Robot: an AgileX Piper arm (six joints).
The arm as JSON. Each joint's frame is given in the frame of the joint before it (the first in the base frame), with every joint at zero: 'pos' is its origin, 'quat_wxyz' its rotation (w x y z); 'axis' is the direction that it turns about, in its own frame. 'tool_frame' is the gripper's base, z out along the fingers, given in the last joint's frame.
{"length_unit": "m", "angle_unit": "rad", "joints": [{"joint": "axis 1", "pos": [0.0, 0.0, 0.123], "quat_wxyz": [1.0, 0.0, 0.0, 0.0], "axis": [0.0, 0.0, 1.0]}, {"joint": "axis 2", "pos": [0.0, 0.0, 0.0], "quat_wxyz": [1.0, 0.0, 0.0, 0.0], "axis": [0.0, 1.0, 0.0]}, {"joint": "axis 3", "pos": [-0.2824, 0.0, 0.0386], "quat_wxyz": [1.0, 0.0, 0.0, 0.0], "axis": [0.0, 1.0, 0.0]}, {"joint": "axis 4", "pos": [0.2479, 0.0, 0.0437], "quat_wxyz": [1.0, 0.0, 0.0, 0.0], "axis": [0.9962, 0.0, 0.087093]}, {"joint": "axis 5", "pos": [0.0, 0.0, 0.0], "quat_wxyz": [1.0, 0.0, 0.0, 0.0], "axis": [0.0, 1.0, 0.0]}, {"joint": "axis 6", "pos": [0.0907, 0.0, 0.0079], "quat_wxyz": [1.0, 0.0, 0.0, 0.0], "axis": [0.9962, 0.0, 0.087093]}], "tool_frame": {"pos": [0.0, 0.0, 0.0], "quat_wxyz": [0.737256, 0.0, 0.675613, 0.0]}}
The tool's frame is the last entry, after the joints.
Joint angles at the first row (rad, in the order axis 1, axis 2, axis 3, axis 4, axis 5, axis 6):
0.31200 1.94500 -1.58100 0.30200 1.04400 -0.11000
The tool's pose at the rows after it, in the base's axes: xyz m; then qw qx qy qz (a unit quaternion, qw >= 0):
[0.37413 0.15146 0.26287 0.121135 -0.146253 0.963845 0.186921]
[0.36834 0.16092 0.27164 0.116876 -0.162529 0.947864 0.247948]
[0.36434 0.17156 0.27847 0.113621 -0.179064 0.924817 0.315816]
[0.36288 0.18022 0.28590 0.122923 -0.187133 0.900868 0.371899]
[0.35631 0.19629 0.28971 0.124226 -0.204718 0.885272 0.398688]
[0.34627 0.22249 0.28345 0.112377 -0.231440 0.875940 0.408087]
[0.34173 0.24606 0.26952 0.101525 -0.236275 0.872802 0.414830]
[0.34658 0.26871 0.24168 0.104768 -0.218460 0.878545 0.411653]
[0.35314 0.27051 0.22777 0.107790 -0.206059 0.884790 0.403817]
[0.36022 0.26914 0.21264 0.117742 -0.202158 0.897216 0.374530]
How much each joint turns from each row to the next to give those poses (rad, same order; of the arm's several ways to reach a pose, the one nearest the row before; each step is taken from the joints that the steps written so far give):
0.00001 -0.05000 -0.00602 0.07399 0.02401 -0.01498
-0.00002 -0.01099 0.00001 0.14301 0.02400 -0.08302
0.00002 0.00000 0.00001 0.16100 0.02399 -0.09400
0.00099 -0.00001 -0.00001 0.13699 0.00301 -0.07599
0.03500 0.00001 0.00002 0.06302 -0.00401 -0.03602
0.06800 0.01899 -0.00002 0.02098 -0.01599 -0.01798
0.05699 0.03799 0.00004 0.02402 -0.04102 -0.00104
0.04800 0.07002 -0.00004 0.02499 -0.10098 0.00002
0.00001 0.03200 0.00000 -0.00100 -0.03801 0.00000
0.00000 0.02800 -0.00002 -0.05702 -0.04999 0.01604

